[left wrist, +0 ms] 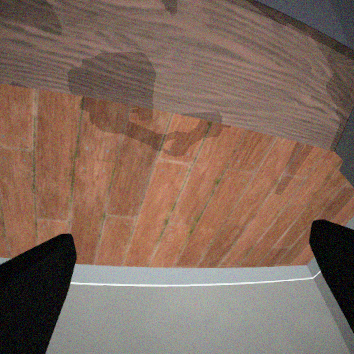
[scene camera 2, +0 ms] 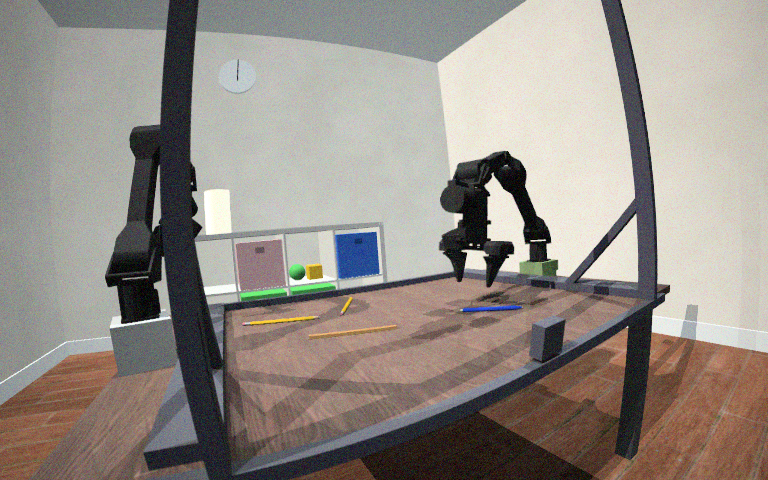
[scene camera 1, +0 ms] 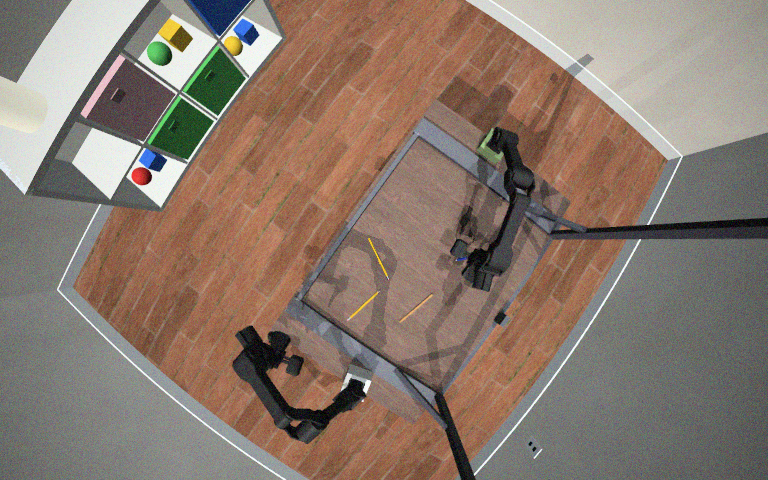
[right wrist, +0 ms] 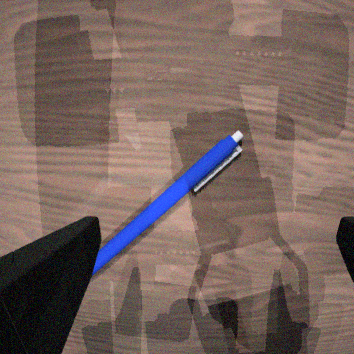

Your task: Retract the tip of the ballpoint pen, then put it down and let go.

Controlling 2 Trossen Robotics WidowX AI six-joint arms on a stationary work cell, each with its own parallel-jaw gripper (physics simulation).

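Frame: origin at the left arm's base, x left, y back, z up, level; metres.
Seen in the pictures: left gripper, fingertip midpoint: [left wrist: 193,240] [scene camera 1: 285,358]; right gripper, fingertip midpoint: [scene camera 2: 473,284] [scene camera 1: 466,257] [right wrist: 221,229]; left arm's base, link origin: [scene camera 2: 140,317] [scene camera 1: 355,387]; right arm's base, link origin: [scene camera 2: 538,260] [scene camera 1: 496,143].
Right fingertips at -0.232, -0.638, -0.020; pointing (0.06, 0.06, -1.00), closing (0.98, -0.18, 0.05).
Note:
Offsets run from my right fingertips to a thing's top centre, as dx, dy, dz.
A blue ballpoint pen @(-0.038, -0.017, -0.052) [scene camera 1: 461,259] [scene camera 2: 490,309] [right wrist: 165,202] lies flat on the wooden table top. In the right wrist view its white push button and clip point to the upper right, and its tip end is hidden behind the finger at the left. My right gripper [scene camera 2: 474,283] [right wrist: 221,229] is open and empty, pointing down, a little above the table by the pen; the pen's button end shows between the fingers in the wrist view. My left gripper [scene camera 1: 287,353] [left wrist: 193,240] is open and empty, off the table's side; in scene camera 2 it is largely hidden behind a post.
Two yellow pencils @(+0.320, +0.126, -0.055) [scene camera 1: 378,258] @(+0.313, +0.325, -0.053) [scene camera 2: 280,320] and a thin orange stick @(+0.107, +0.264, -0.055) [scene camera 1: 416,308] [scene camera 2: 352,332] lie on the table, apart from the pen. A dark block @(-0.250, +0.187, -0.005) [scene camera 1: 500,318] [scene camera 2: 547,338] stands at the table's rim. Dark frame posts [scene camera 2: 180,169] rise at the corners.

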